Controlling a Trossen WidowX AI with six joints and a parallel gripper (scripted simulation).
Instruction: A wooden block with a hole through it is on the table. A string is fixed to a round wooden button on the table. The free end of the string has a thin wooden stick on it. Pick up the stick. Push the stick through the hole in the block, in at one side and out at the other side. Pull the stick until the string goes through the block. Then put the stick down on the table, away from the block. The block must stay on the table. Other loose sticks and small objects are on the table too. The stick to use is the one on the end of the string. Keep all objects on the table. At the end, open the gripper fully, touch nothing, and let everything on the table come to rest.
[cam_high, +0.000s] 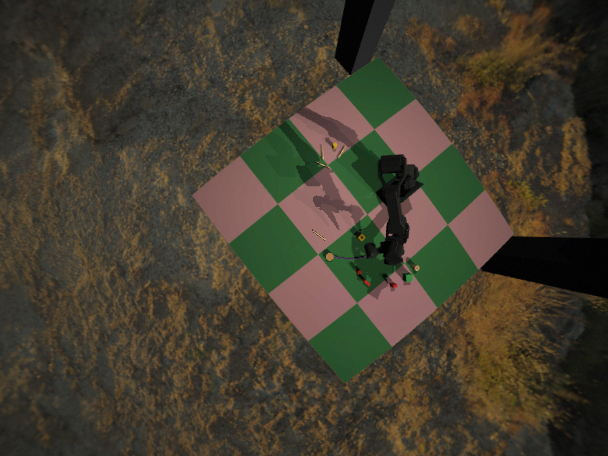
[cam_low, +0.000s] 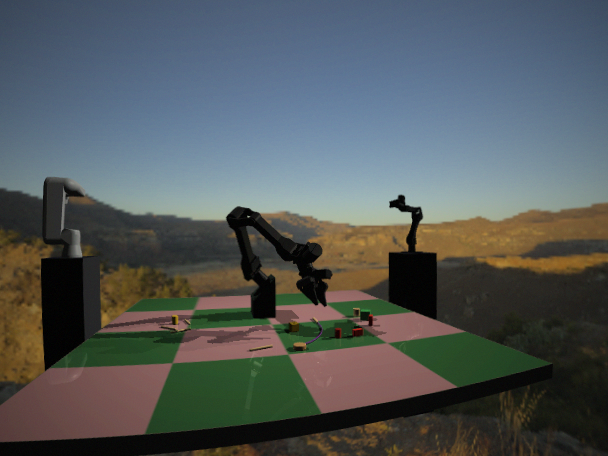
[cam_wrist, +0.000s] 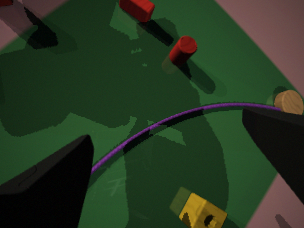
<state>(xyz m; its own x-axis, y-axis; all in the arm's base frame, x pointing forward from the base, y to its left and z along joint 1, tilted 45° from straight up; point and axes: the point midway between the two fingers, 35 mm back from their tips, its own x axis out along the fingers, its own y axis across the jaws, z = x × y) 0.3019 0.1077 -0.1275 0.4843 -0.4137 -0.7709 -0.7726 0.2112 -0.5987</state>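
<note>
Right now my gripper tip is 2 cm past the yellow wooden block, 10 cm to the left of it and 8 cm above it. The rest, counted from my gripper tip: stick 11 cm behind, 1 cm to the left, 9 cm below; red cylinder 10 cm ahead, 3 cm to the left, 8 cm below; red block 10 cm ahead, 10 cm to the left, 8 cm below.
</note>
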